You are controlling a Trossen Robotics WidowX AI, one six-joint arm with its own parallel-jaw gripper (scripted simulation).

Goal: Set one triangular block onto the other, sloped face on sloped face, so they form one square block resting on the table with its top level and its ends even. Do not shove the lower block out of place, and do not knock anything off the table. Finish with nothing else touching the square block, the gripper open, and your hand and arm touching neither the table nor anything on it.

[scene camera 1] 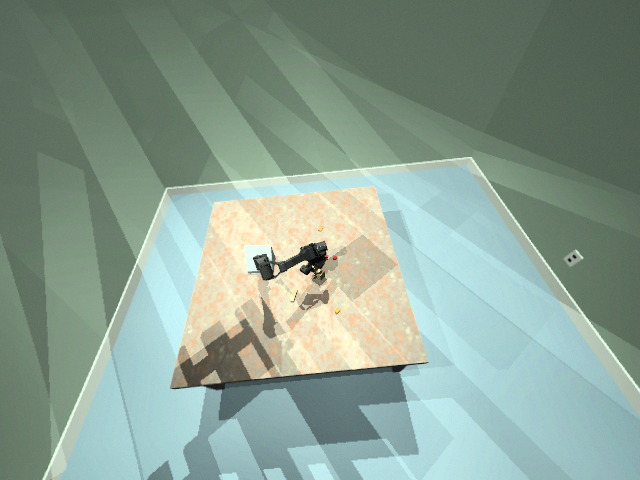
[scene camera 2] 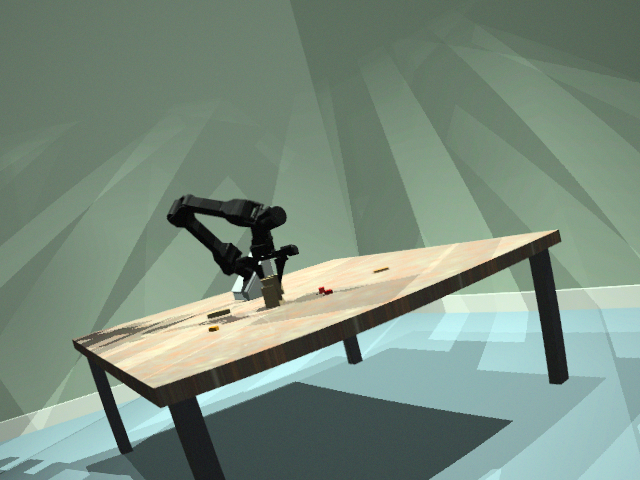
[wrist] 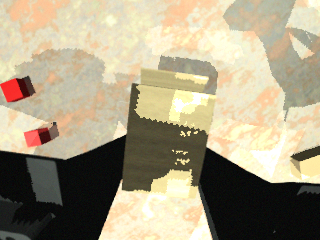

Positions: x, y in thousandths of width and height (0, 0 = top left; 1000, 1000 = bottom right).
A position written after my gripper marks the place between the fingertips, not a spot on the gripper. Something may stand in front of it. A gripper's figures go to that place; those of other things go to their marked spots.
Labels:
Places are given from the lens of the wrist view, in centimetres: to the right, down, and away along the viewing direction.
my gripper (wrist: 508, 602): 0, 2, 11
tan triangular block (wrist: 527, 540): 0, 0, 8
tan triangular block (wrist: 464, 319): -1, -3, 10

